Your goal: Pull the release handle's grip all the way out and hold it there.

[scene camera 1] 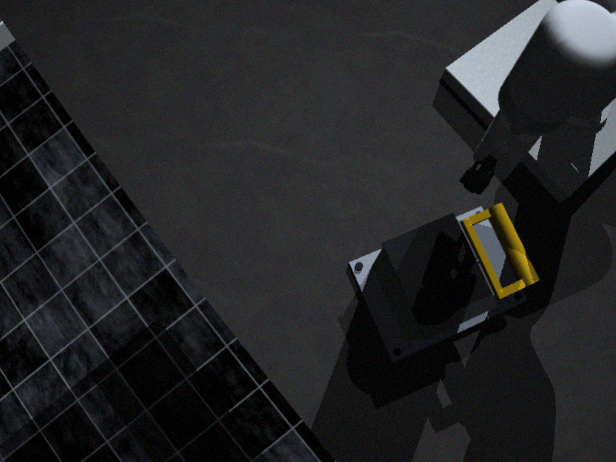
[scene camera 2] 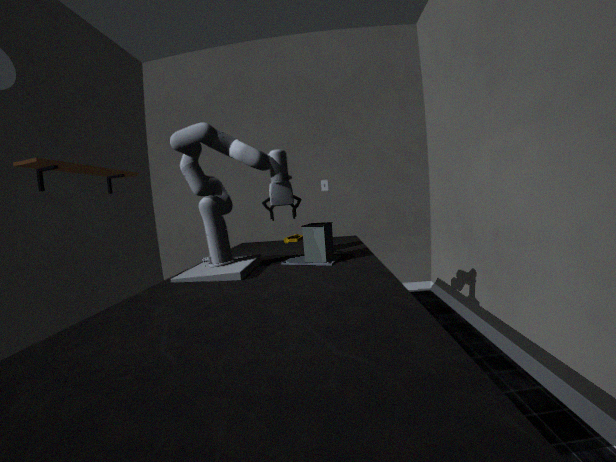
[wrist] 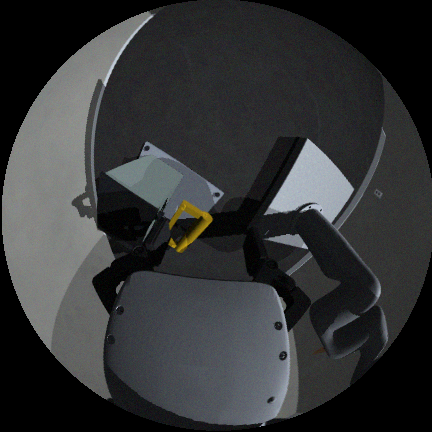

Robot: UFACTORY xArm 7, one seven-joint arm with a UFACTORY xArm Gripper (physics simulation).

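The release handle's yellow grip (scene camera 1: 512, 241) (scene camera 2: 292, 239) (wrist: 198, 231) is a rectangular loop with a thick outer bar. It sticks out from the side of a box-shaped housing (scene camera 1: 412, 250) (scene camera 2: 315, 244) (wrist: 145, 176), which stands on a pale base plate (scene camera 1: 367, 262) (wrist: 205, 186). A narrow gap shows between the grip's inner bar and the housing in scene camera 1. My gripper (scene camera 2: 283, 218) (wrist: 207, 232) is open and empty, pointing down above the grip and apart from it. In scene camera 1, part of its fingers shows beside the grip; the rest is hidden.
The arm's white base block (scene camera 1: 480, 65) (scene camera 2: 215, 271) (wrist: 315, 175) stands near the housing, on the grip's side. A wooden shelf (scene camera 2: 75, 167) is on the left wall. The dark table's edge borders a tiled floor (scene camera 1: 100, 240). Arm shadows fall across the housing.
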